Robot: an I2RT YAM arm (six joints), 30 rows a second.
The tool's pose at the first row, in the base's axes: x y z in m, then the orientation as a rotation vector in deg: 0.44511, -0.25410, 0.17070, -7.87, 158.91, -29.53
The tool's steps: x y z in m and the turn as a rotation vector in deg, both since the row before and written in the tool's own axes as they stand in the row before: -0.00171, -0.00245, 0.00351, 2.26, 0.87, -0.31; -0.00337, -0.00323, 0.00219, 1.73, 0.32, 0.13; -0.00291, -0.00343, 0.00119, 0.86, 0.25, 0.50; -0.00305, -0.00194, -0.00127, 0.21, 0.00, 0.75; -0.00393, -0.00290, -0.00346, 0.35, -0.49, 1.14
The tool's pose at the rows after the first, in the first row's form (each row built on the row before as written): 0.44795, -0.25730, 0.16898, -7.59, 159.08, -32.91; 0.45193, -0.26057, 0.16928, -6.95, 158.80, -35.34; 0.45512, -0.26373, 0.17050, -6.00, 158.69, -36.46; 0.45765, -0.26453, 0.17326, -4.91, 158.52, -36.56; 0.46032, -0.26520, 0.17857, -3.40, 157.78, -36.64
